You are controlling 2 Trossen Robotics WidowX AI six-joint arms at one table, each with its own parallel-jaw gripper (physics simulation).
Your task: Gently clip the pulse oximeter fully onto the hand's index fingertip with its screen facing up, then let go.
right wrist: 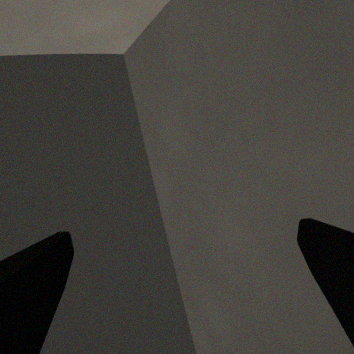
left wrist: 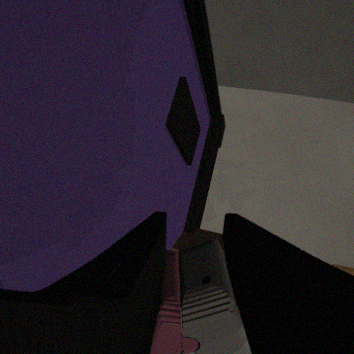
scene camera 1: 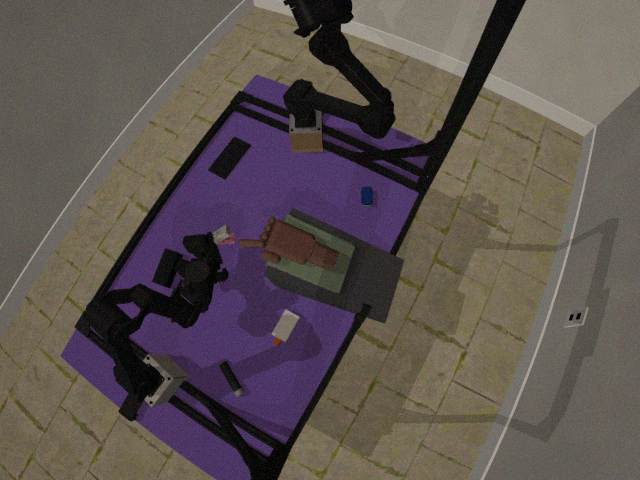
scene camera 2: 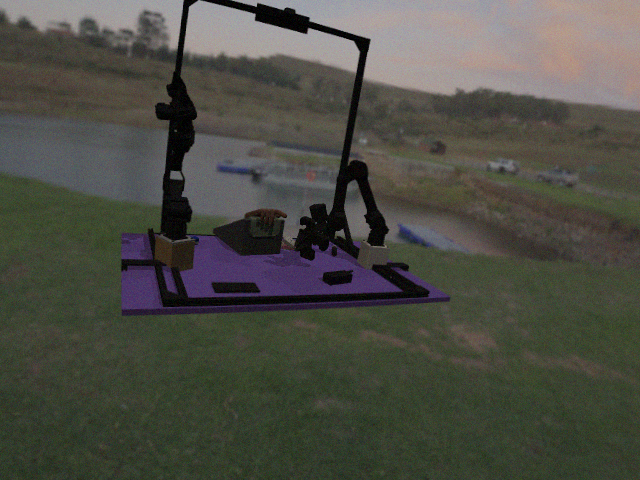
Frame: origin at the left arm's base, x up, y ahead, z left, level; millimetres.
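Seen in the pictures: left gripper, fingertip midpoint: (left wrist: 194, 223) (scene camera 1: 211, 234) (scene camera 2: 295, 248); right gripper, fingertip midpoint: (right wrist: 186, 236) (scene camera 2: 178, 78); left arm's base, link origin: (scene camera 1: 149, 380) (scene camera 2: 375, 244); right arm's base, link origin: (scene camera 1: 305, 119) (scene camera 2: 175, 237).
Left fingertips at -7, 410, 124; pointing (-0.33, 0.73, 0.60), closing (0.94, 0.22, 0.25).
Pixels of each thing's top centre, then the offset from my left fingertips to it, as dx, dy, dz. "spot": a spot on its surface instead.
- white-and-pink pulse oximeter, top centre: (left wrist: 281, 343) (scene camera 1: 219, 231) (scene camera 2: 290, 235) +41, +19, -34
- green pad, surface spot: (scene camera 1: 345, 263) spot: +2, +152, -350
- blue item, top centre: (scene camera 1: 367, 194) -66, +381, -272
- white box, top centre: (scene camera 1: 283, 328) -70, -81, -311
- dark cylinder, top centre: (scene camera 1: 230, 379) -71, -283, -279
- flat black slab, top centre: (left wrist: 188, 127) (scene camera 2: 235, 286) (scene camera 1: 229, 156) -90, +246, +188
- black box, top centre: (scene camera 1: 164, 267) (scene camera 2: 338, 273) -63, -161, +87
The white-and-pink pulse oximeter (scene camera 1: 221, 234) (left wrist: 210, 310) is between the fingers of my left gripper (left wrist: 194, 223), which is shut on it. In scene camera 1 it is in the air, just left of the tip of the brown hand's index finger (scene camera 1: 250, 242), with a small gap in the picture. Its screen cannot be made out. The hand (scene camera 1: 292, 240) (scene camera 2: 266, 213) rests on a green pad (scene camera 1: 345, 263) on a dark wedge, its index finger pointing left in scene camera 1. The hand does not show in the left wrist view. My right gripper (right wrist: 186, 236) is open and empty, high away from the hand.
In scene camera 1, a blue item (scene camera 1: 366, 195) lies right of the hand, a white box (scene camera 1: 285, 325) with an orange part and a dark cylinder (scene camera 1: 231, 378) lie below it. A flat black slab (scene camera 1: 230, 157) and black box (scene camera 1: 166, 267) lie at the left.
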